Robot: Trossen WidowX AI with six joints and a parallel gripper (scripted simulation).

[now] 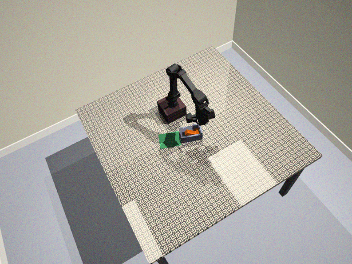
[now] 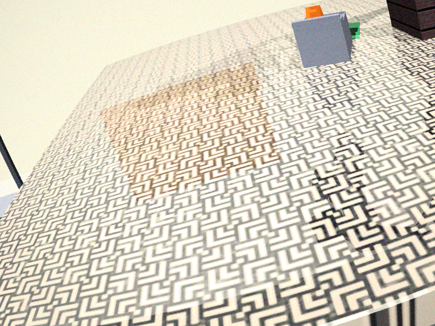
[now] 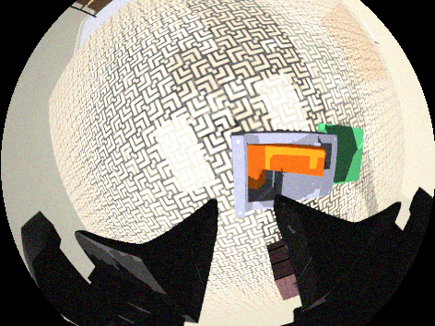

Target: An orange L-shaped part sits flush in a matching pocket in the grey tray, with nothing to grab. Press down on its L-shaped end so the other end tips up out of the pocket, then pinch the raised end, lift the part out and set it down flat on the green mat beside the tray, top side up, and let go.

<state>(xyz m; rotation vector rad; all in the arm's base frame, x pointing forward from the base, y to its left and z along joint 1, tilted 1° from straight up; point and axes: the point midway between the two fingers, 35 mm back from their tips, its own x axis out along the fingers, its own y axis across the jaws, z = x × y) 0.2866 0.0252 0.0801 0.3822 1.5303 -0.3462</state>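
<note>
Now: gripper tip 11 cm above the orange L-shaped part, 4 cm to the left of it and 3 cm past it. Round my gripper tip: green mat: 20 cm to the right, 16 cm below, 11 cm behind.
</note>
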